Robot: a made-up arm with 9 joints. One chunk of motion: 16 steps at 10 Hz.
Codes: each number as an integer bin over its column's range. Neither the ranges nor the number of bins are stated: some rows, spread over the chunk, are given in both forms.
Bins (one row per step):
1: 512 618 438 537 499 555 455 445 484
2: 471 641 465 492 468 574 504 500 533
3: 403 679 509 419 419 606 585 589 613
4: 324 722 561 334 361 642 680 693 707
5: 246 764 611 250 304 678 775 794 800
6: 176 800 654 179 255 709 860 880 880
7: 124 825 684 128 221 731 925 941 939
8: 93 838 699 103 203 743 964 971 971
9: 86 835 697 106 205 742 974 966 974
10: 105 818 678 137 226 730 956 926 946
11: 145 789 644 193 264 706 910 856 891
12: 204 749 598 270 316 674 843 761 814
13: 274 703 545 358 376 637 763 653 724
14: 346 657 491 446 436 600 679 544 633
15: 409 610 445 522 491 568 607 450 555
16: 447 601 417 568 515 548 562 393 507
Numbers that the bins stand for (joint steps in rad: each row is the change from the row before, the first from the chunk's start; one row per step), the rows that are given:
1: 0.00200 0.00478 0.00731 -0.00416 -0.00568 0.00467 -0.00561 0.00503 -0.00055
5: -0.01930 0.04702 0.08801 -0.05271 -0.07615 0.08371 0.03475 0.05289 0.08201
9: -0.03211 0.06756 0.12813 -0.07707 -0.11192 0.12484 0.05985 0.07647 0.12747
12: -0.02266 0.04268 0.08195 -0.04932 -0.07181 0.08114 0.04332 0.04836 0.08567
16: -0.00320 -0.00014 -0.00248 0.00109 0.00010 0.00017 0.00788 -0.00211 0.00546
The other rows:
2: -0.00128 0.01143 0.01991 -0.01177 -0.01688 0.01688 0.00057 0.01257 0.01225
3: -0.00673 0.02243 0.04043 -0.02412 -0.03459 0.03744 0.01078 0.02477 0.03315
4: -0.01305 0.03487 0.06469 -0.03850 -0.05555 0.06058 0.02277 0.03904 0.05771
6: -0.02491 0.05743 0.10807 -0.06472 -0.09385 0.10363 0.04547 0.06468 0.10291
7: -0.02907 0.06466 0.12206 -0.07335 -0.10614 0.11777 0.05367 0.07305 0.11832
8: -0.03155 0.06842 0.12906 -0.07758 -0.11264 0.12548 0.05859 0.07716 0.12668
10: -0.03059 0.06264 0.11926 -0.07182 -0.10433 0.11713 0.05758 0.07099 0.12015
11: -0.02739 0.05425 0.10340 -0.06235 -0.09060 0.10171 0.05177 0.06139 0.10578
13: -0.01706 0.02937 0.05722 -0.03444 -0.05013 0.05736 0.03323 0.03355 0.06215
14: -0.01129 0.01606 0.03204 -0.01955 -0.02845 0.03359 0.02264 0.01860 0.03838
15: -0.00625 0.00247 0.01058 -0.00669 -0.00857 0.01302 0.01356 0.00571 0.01800

